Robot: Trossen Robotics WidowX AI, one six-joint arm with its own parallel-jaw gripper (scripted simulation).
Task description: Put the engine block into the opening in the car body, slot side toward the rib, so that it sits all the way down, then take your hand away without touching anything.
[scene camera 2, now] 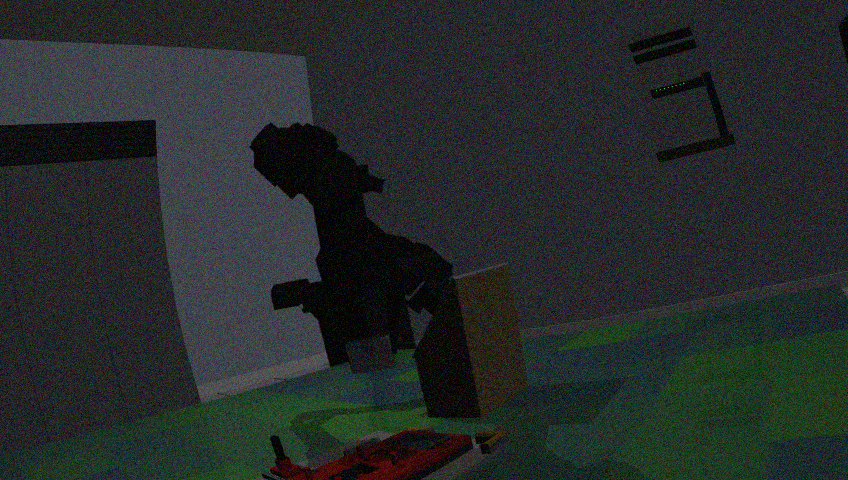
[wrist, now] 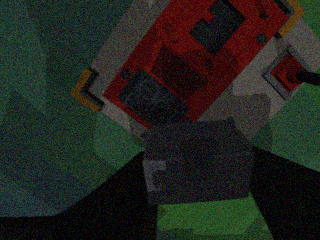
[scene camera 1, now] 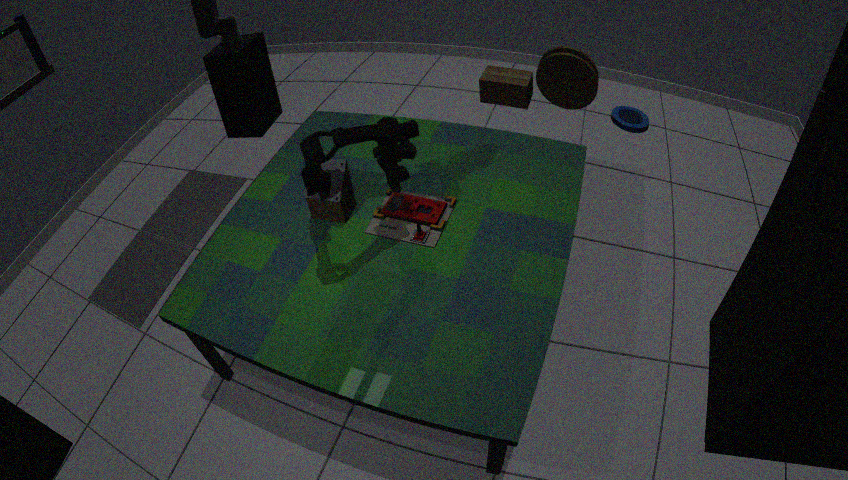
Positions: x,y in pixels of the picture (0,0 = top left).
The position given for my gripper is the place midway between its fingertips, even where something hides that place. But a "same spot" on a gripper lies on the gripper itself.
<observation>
My gripper shows in scene camera 2, in the wrist view and in scene camera 1 (pixel 393 182). One and the same spot on my gripper: (wrist: pixel 120 200) is (scene camera 2: pixel 388 316).
</observation>
